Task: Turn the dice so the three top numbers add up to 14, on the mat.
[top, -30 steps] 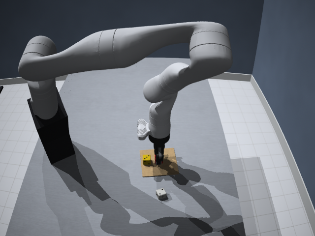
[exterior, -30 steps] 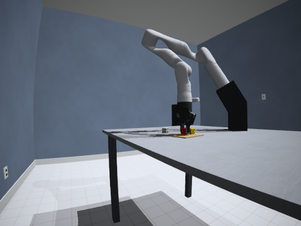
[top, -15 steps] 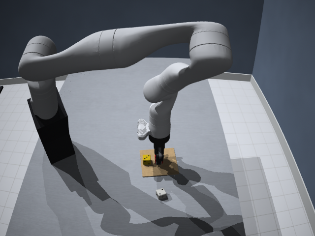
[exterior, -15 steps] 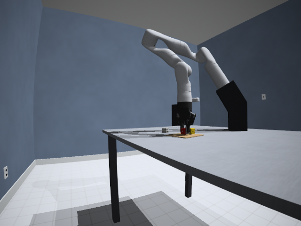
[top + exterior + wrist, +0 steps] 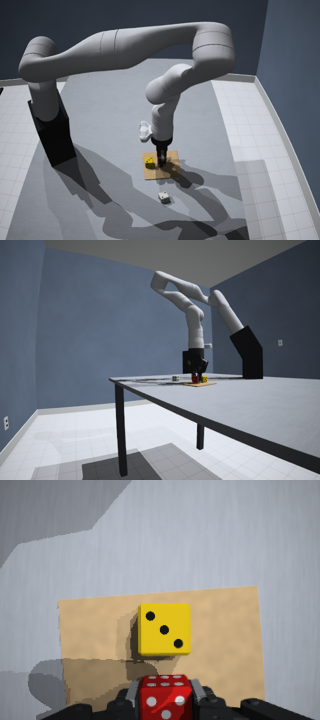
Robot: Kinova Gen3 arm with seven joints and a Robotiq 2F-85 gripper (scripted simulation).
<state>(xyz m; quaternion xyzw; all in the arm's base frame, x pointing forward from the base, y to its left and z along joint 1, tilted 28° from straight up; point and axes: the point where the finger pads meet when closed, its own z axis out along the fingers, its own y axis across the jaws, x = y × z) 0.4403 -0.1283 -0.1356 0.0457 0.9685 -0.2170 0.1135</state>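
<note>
Right now my hand is 10 mm above the red die. The rest, counted from my hand: tan mat: 30 mm below; yellow die: 40 mm behind, 10 mm to the left, 10 mm below; white die: 160 mm to the right, 30 mm behind, 10 mm below.
</note>
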